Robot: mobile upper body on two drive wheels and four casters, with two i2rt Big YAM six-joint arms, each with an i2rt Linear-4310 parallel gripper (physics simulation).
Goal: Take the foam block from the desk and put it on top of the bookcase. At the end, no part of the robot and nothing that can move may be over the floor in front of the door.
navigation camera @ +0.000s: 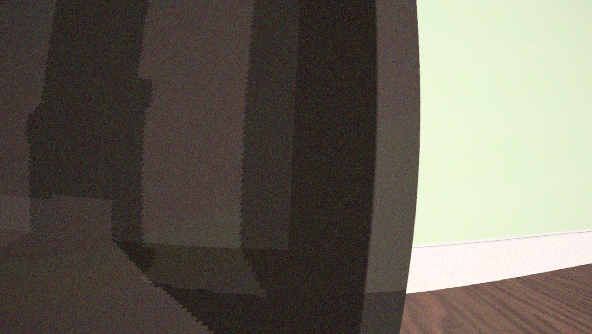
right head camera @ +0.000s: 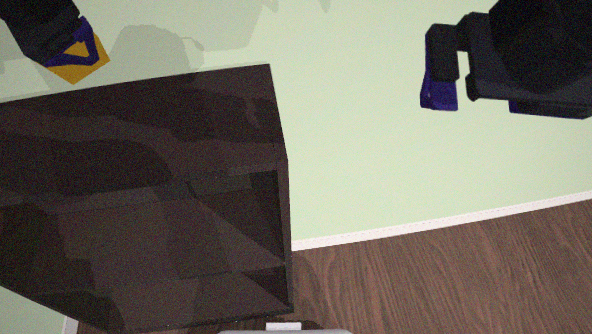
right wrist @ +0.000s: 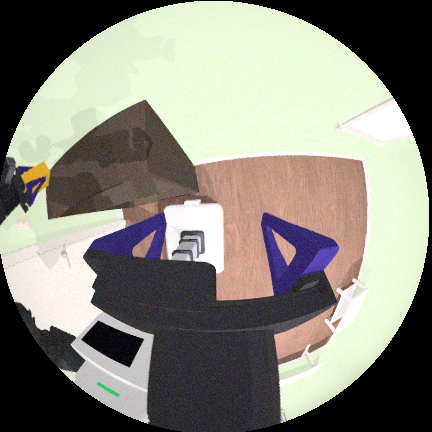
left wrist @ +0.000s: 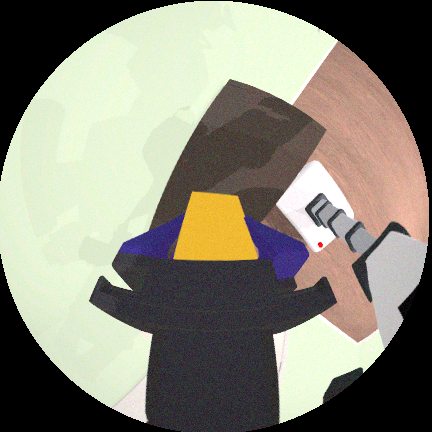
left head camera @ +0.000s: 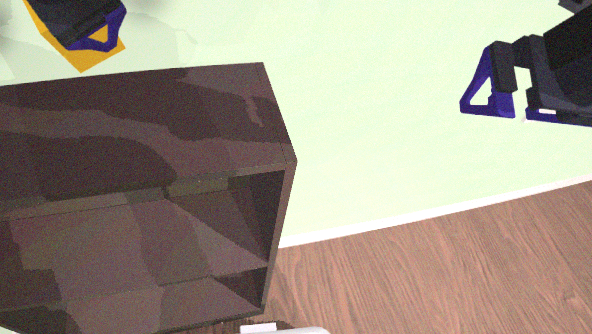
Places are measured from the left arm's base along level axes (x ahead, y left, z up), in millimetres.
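Where they show: left gripper, fingertip midpoint: (right head camera: 86, 49) (right wrist: 41, 172) (left wrist: 212, 216) (left head camera: 99, 34); right gripper, fingertip midpoint: (right head camera: 467, 103) (right wrist: 213, 217) (left head camera: 495, 110).
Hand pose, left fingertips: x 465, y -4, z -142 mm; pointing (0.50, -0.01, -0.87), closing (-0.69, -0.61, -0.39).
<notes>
After its pixels a point has its place.
My left gripper (left head camera: 100, 45) @[x 465, y -4, z -142 mm] (right head camera: 82, 55) @[x 465, y -4, z -142 mm] (left wrist: 212, 216) @[x 465, y -4, z -142 mm] (right wrist: 41, 172) @[x 465, y -4, z -142 mm] is shut on the orange-yellow foam block (left head camera: 82, 64) @[x 434, y 13, z -162 mm] (right head camera: 74, 76) @[x 435, y 10, z -162 mm] (left wrist: 215, 220) @[x 459, y -19, z -113 mm] (right wrist: 42, 171) @[x 463, y -25, z -138 mm]. The dark bookcase (left head camera: 125, 105) @[x 573, y 38, z -350 mm] (right head camera: 125, 117) @[x 555, y 55, z -350 mm] (left wrist: 225, 135) @[x 602, y -74, z -350 mm] (right wrist: 125, 150) @[x 521, y -179, z -350 mm] (navigation camera: 200, 125) @[x 679, y -76, z -1139 mm] shows its top and open shelves. In both head views the block appears just beyond the top's back edge; in the left wrist view it overlaps the near part of the top. The exact height gap cannot be told. My right gripper (left head camera: 520, 112) (right head camera: 465, 100) @[x 337, y -446, z -136 mm] (right wrist: 213, 217) @[x 337, y -446, z -136 mm] is open and empty, right of the bookcase. The desk does not show.
My white base (left head camera: 300, 331) @[x 309, y -371, z -1161 mm] (right head camera: 285, 332) @[x 314, y -233, z -1166 mm] (left wrist: 300, 200) @[x 166, y -142, z -1150 mm] (right wrist: 212, 250) @[x -82, y -395, z -1150 mm] is close to the bookcase front. A white door (right wrist: 40, 265) @[x 41, y 671, z -250 mm] with a handle is at the lower left in the right wrist view. A window (right wrist: 385, 122) and a white rack (right wrist: 350, 306) @[x -1272, y -2580, z -960 mm] are at the right.
</notes>
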